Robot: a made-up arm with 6 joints. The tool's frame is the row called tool. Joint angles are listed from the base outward.
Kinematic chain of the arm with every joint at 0, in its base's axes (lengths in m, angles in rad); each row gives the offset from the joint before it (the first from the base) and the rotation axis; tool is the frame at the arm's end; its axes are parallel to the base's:
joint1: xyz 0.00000 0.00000 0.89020 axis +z
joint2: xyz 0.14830 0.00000 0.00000 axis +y
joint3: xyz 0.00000 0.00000 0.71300 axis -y
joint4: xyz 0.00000 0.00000 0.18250 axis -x
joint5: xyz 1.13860 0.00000 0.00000 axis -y
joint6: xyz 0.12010 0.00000 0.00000 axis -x
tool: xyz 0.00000 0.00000 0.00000
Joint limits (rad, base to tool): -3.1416..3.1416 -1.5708..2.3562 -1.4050..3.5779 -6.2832..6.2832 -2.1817..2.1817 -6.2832..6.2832
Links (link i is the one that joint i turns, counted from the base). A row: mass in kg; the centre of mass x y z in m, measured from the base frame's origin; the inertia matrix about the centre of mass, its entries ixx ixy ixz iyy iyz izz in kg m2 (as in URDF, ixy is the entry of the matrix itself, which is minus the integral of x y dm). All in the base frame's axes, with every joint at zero. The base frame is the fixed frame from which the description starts. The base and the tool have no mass.
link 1: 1.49; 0.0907 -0.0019 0.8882; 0.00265 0 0 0.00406 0 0.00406
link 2: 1.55; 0.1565 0.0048 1.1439; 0.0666 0 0 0.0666 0 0.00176
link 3: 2.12; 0.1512 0.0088 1.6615; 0.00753 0 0 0.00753 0 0.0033
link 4: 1.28; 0.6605 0.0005 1.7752; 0.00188 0 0 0.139 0 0.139
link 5: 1.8; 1.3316 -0.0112 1.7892; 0.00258 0 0 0.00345 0 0.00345
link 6: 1.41; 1.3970 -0.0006 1.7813; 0.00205 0 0 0.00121 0 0.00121
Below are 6 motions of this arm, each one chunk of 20 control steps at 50 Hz.
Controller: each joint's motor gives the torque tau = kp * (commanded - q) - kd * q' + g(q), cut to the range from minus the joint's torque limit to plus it. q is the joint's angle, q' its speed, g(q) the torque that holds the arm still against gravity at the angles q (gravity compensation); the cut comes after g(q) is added. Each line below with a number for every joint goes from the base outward.
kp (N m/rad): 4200 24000 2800 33 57 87
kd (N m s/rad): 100 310 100 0.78 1.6 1.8
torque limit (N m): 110 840 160 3.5 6.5 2.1
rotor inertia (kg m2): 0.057 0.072 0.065 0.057 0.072 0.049
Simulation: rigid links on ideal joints. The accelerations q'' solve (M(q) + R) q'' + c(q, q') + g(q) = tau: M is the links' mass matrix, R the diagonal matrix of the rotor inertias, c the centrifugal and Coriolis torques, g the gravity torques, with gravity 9.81 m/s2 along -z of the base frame. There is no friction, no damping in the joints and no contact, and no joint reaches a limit. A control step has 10 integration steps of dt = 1/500 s. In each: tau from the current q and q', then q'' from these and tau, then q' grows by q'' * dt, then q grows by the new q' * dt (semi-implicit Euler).
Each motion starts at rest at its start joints. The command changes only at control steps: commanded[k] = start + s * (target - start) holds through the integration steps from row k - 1 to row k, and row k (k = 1, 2, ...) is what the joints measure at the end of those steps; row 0 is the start. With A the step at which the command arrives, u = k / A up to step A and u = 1 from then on. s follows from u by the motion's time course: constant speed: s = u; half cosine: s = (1 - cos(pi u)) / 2; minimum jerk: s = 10 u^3 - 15 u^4 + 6 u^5; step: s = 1 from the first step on.
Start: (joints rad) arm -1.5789 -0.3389 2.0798 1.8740 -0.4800 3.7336
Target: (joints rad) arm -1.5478 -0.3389 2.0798 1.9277 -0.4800 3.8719
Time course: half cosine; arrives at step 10
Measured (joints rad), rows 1 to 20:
1: -1.5788 -0.3389 2.0798 1.8742 -0.4797 3.7346
2: -1.5781 -0.3389 2.0798 1.8753 -0.4784 3.7389
3: -1.5764 -0.3389 2.0798 1.8781 -0.4756 3.7491
4: -1.5734 -0.3389 2.0798 1.8831 -0.4719 3.7655
5: -1.5691 -0.3389 2.0798 1.8904 -0.4682 3.7870
6: -1.5639 -0.3389 2.0797 1.8996 -0.4661 3.8108
7: -1.5584 -0.3389 2.0797 1.9096 -0.4667 3.8340
8: -1.5532 -0.3389 2.0796 1.9192 -0.4704 3.8541
9: -1.5488 -0.3389 2.0796 1.9271 -0.4767 3.8688
10: -1.5459 -0.3389 2.0796 1.9323 -0.4848 3.8769
11: -1.5446 -0.3389 2.0797 1.9342 -0.4927 3.8786
12: -1.5445 -0.3389 2.0798 1.9334 -0.4985 3.8764
13: -1.5453 -0.3389 2.0800 1.9311 -0.5004 3.8734
14: -1.5464 -0.3390 2.0801 1.9284 -0.4983 3.8712
15: -1.5474 -0.3390 2.0802 1.9262 -0.4930 3.8705
16: -1.5480 -0.3390 2.0803 1.9252 -0.4861 3.8708
17: -1.5484 -0.3390 2.0802 1.9253 -0.4795 3.8714
18: -1.5485 -0.3389 2.0801 1.9261 -0.4744 3.8719
19: -1.5485 -0.3389 2.0799 1.9273 -0.4716 3.8721
20: -1.5484 -0.3389 2.0797 1.9283 -0.4711 3.8721

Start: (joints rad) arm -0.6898 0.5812 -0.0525 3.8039 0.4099 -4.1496
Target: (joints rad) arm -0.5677 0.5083 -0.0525 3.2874 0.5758 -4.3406
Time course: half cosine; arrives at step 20
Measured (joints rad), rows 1 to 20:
1: -0.6897 0.5809 -0.0527 3.8037 0.4100 -4.1499
2: -0.6894 0.5799 -0.0535 3.8025 0.4111 -4.1514
3: -0.6885 0.5781 -0.0545 3.7988 0.4146 -4.1550
4: -0.6865 0.5753 -0.0554 3.7911 0.4217 -4.1612
5: -0.6832 0.5717 -0.0561 3.7780 0.4323 -4.1698
6: -0.6783 0.5674 -0.0564 3.7585 0.4456 -4.1806
7: -0.6717 0.5625 -0.0563 3.7319 0.4603 -4.1930
8: -0.6634 0.5572 -0.0559 3.6983 0.4749 -4.2068
9: -0.6537 0.5515 -0.0552 3.6583 0.4882 -4.2214
10: -0.6428 0.5456 -0.0543 3.6129 0.4994 -4.2366
11: -0.6311 0.5398 -0.0534 3.5634 0.5086 -4.2521
12: -0.6190 0.5341 -0.0524 3.5113 0.5160 -4.2674
13: -0.6070 0.5286 -0.0515 3.4585 0.5223 -4.2822
14: -0.5955 0.5236 -0.0507 3.4068 0.5283 -4.2960
15: -0.5851 0.5191 -0.0499 3.3582 0.5346 -4.3086
16: -0.5759 0.5152 -0.0492 3.3145 0.5415 -4.3197
17: -0.5684 0.5120 -0.0487 3.2774 0.5488 -4.3288
18: -0.5626 0.5096 -0.0482 3.2481 0.5563 -4.3359
19: -0.5587 0.5081 -0.0479 3.2277 0.5631 -4.3407
20: -0.5567 0.5075 -0.0477 3.2165 0.5686 -4.3431

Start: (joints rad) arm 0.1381 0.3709 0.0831 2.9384 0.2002 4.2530
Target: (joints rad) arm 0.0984 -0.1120 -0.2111 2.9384 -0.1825 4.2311
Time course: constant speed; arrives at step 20
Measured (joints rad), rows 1 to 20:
1: 0.1379 0.3551 0.0661 2.9381 0.1922 4.2528
2: 0.1373 0.3310 0.0465 2.9397 0.1937 4.2515
3: 0.1360 0.3053 0.0321 2.9426 0.2014 4.2497
4: 0.1342 0.2795 0.0221 2.9452 0.2034 4.2481
5: 0.1320 0.2540 0.0142 2.9462 0.1913 4.2470
6: 0.1294 0.2288 0.0066 2.9452 0.1623 4.2464
7: 0.1267 0.2040 -0.0020 2.9425 0.1201 4.2458
8: 0.1239 0.1795 -0.0120 2.9390 0.0719 4.2452
9: 0.1212 0.1552 -0.0236 2.9356 0.0250 4.2443
10: 0.1185 0.1311 -0.0366 2.9329 -0.0150 4.2432
11: 0.1161 0.1070 -0.0508 2.9314 -0.0453 4.2421
12: 0.1139 0.0831 -0.0660 2.9312 -0.0656 4.2408
13: 0.1119 0.0592 -0.0818 2.9320 -0.0778 4.2396
14: 0.1102 0.0353 -0.0980 2.9335 -0.0850 4.2384
15: 0.1086 0.0114 -0.1144 2.9355 -0.0903 4.2372
16: 0.1071 -0.0126 -0.1308 2.9374 -0.0962 4.2360
17: 0.1056 -0.0366 -0.1470 2.9391 -0.1047 4.2349
18: 0.1039 -0.0606 -0.1628 2.9404 -0.1167 4.2337
19: 0.1021 -0.0847 -0.1783 2.9411 -0.1325 4.2326
20: 0.1001 -0.1089 -0.1933 2.9413 -0.1515 4.2315

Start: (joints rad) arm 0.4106 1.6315 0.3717 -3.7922 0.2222 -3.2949
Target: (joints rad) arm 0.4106 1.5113 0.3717 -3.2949 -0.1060 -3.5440
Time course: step
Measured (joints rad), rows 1 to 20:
1: 0.4113 1.5864 0.3154 -3.7816 0.1823 -3.3045
2: 0.4121 1.5189 0.2413 -3.7423 0.1205 -3.3309
3: 0.4120 1.5104 0.2541 -3.6673 0.0946 -3.3737
4: 0.4117 1.5161 0.2934 -3.5629 0.0721 -3.4330
5: 0.4114 1.5139 0.3245 -3.4375 0.0260 -3.5048
6: 0.4108 1.5099 0.3513 -3.3144 -0.0395 -3.5645
7: 0.4101 1.5069 0.3737 -3.2130 -0.1137 -3.6070
8: 0.4092 1.5052 0.3902 -3.1366 -0.1854 -3.6322
9: 0.4086 1.5047 0.3999 -3.0862 -0.2504 -3.6403
10: 0.4084 1.5053 0.4033 -3.0618 -0.3063 -3.6311
11: 0.4087 1.5066 0.4015 -3.0628 -0.3473 -3.6047
12: 0.4095 1.5081 0.3964 -3.0878 -0.3661 -3.5662
13: 0.4106 1.5096 0.3898 -3.1349 -0.3554 -3.5364
14: 0.4116 1.5108 0.3833 -3.1989 -0.3098 -3.5223
15: 0.4121 1.5115 0.3778 -3.2657 -0.2343 -3.5239
16: 0.4120 1.5121 0.3730 -3.3226 -0.1523 -3.5344
17: 0.4114 1.5126 0.3688 -3.3616 -0.0825 -3.5443
18: 0.4108 1.5129 0.3655 -3.3795 -0.0323 -3.5494
19: 0.4104 1.5131 0.3632 -3.3774 -0.0016 -3.5497
20: 0.4101 1.5130 0.3621 -3.3601 0.0096 -3.5474

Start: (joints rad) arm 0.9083 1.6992 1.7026 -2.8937 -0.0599 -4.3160
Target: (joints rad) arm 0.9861 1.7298 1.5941 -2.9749 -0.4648 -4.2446
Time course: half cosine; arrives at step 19
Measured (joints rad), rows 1 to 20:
1: 0.9083 1.6993 1.7026 -2.8938 -0.0605 -4.3159
2: 0.9084 1.6995 1.7024 -2.8944 -0.0634 -4.3152
3: 0.9088 1.7001 1.7016 -2.8958 -0.0709 -4.3137
4: 0.9097 1.7010 1.6998 -2.8986 -0.0845 -4.3110
5: 0.9112 1.7024 1.6968 -2.9031 -0.1046 -4.3074
6: 0.9136 1.7042 1.6923 -2.9092 -0.1306 -4.3029
7: 0.9171 1.7064 1.6862 -2.9169 -0.1610 -4.2977
8: 0.9218 1.7089 1.6787 -2.9258 -0.1941 -4.2921
9: 0.9277 1.7117 1.6699 -2.9353 -0.2280 -4.2862
10: 0.9347 1.7146 1.6602 -2.9448 -0.2615 -4.2802
11: 0.9427 1.7175 1.6500 -2.9535 -0.2934 -4.2743
12: 0.9513 1.7203 1.6395 -2.9606 -0.3233 -4.2685
13: 0.9604 1.7230 1.6292 -2.9655 -0.3506 -4.2630
14: 0.9694 1.7254 1.6193 -2.9677 -0.3753 -4.2580
15: 0.9780 1.7275 1.6104 -2.9672 -0.3972 -4.2536
16: 0.9859 1.7293 1.6025 -2.9641 -0.4160 -4.2499
17: 0.9927 1.7306 1.5960 -2.9590 -0.4315 -4.2470
18: 0.9981 1.7314 1.5911 -2.9524 -0.4433 -4.2451
19: 1.0019 1.7318 1.5878 -2.9453 -0.4510 -4.2441
20: 1.0040 1.7317 1.5863 -2.9386 -0.4548 -4.2439

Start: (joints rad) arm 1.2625 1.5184 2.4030 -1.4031 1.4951 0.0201
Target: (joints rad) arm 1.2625 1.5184 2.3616 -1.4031 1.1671 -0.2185
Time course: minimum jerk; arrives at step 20
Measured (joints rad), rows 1 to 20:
1: 1.2625 1.5184 2.4030 -1.4031 1.4951 0.0200
2: 1.2625 1.5184 2.4029 -1.4030 1.4947 0.0194
3: 1.2625 1.5183 2.4027 -1.4026 1.4934 0.0172
4: 1.2625 1.5183 2.4023 -1.4017 1.4900 0.0123
5: 1.2624 1.5182 2.4014 -1.4002 1.4833 0.0040
6: 1.2624 1.5181 2.4001 -1.3980 1.4720 -0.0082
7: 1.2623 1.5181 2.3982 -1.3952 1.4554 -0.0241
8: 1.2622 1.5180 2.3958 -1.3923 1.4333 -0.0431
9: 1.2622 1.5180 2.3927 -1.3896 1.4059 -0.0644
10: 1.2621 1.5180 2.3892 -1.3878 1.3742 -0.0871
11: 1.2620 1.5181 2.3853 -1.3871 1.3396 -0.1102
12: 1.2620 1.5182 2.3812 -1.3881 1.3038 -0.1328
13: 1.2620 1.5183 2.3770 -1.3906 1.2686 -0.1541
14: 1.2621 1.5184 2.3730 -1.3948 1.2358 -0.1732
15: 1.2622 1.5186 2.3692 -1.4001 1.2070 -0.1895
16: 1.2625 1.5187 2.3659 -1.4062 1.1832 -0.2024
17: 1.2627 1.5188 2.3631 -1.4124 1.1654 -0.2118
18: 1.2630 1.5189 2.3610 -1.4181 1.1536 -0.2176
19: 1.2632 1.5190 2.3596 -1.4227 1.1478 -0.2203
20: 1.2634 1.5190 2.3588 -1.4256 1.1471 -0.2206

